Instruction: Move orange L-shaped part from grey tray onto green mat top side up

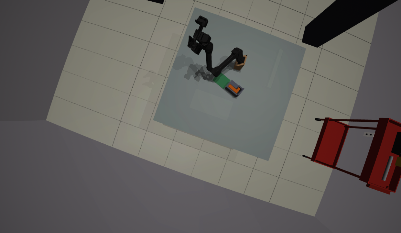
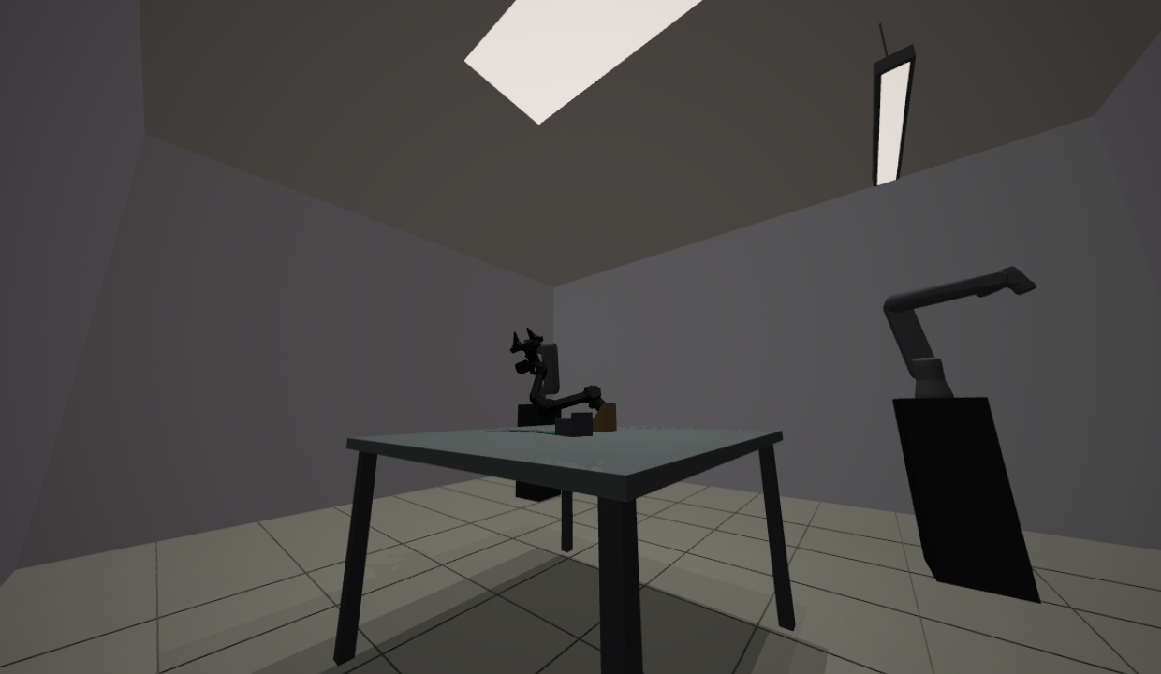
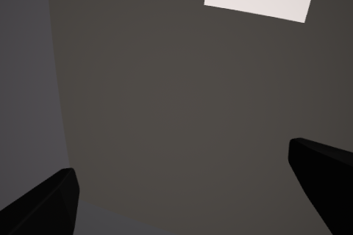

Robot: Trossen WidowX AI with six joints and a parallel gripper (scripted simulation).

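Right now the orange L-shaped part is 470 mm below my gripper tip, 440 mm to the left of it and 110 mm ahead of it. From my gripper tip the other things lie so: green mat 530 mm below, 290 mm to the left, 50 mm ahead.
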